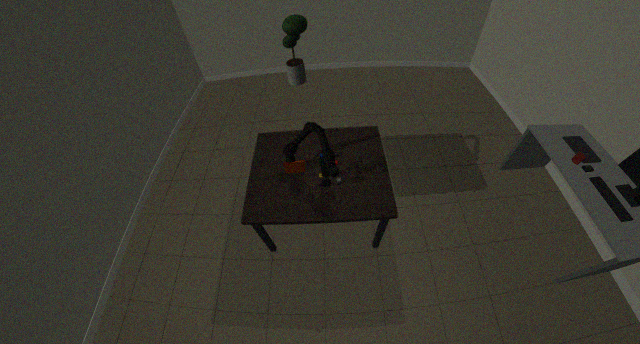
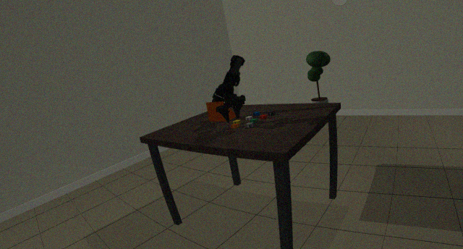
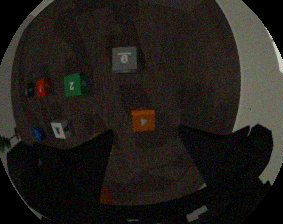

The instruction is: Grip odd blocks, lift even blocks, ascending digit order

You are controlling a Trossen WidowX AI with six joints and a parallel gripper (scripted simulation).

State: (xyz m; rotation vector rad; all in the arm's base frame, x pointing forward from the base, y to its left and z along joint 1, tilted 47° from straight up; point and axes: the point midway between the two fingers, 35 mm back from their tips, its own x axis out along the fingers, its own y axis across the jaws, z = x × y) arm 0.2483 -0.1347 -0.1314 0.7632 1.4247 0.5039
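Now: gripper tip 30 mm above the orange block. Round my gripper tip: green block (80 mm ahead, 100 mm to the left, 30 mm below); yellow block (30 mm behind, 80 mm to the left, 30 mm below); grey block (90 mm ahead, 10 mm to the left, 30 mm below).
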